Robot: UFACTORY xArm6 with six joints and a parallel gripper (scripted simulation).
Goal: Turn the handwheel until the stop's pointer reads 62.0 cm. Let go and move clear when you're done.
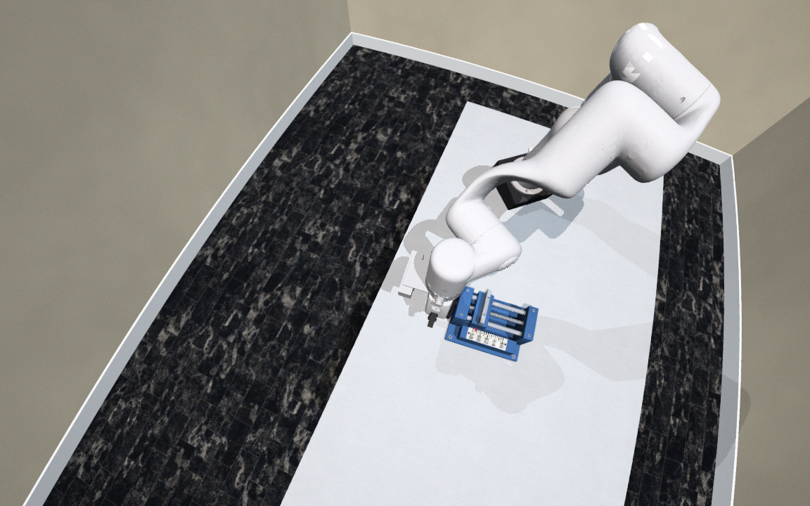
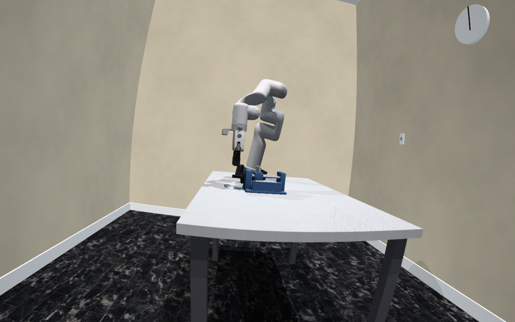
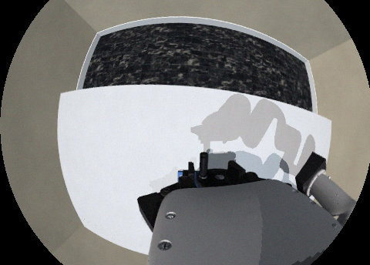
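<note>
The handwheel lies 70 mm below my hand and 20 mm to the left of it. Round my hand: stop: 120 mm to the left, 50 mm below, 10 mm behind.
</note>
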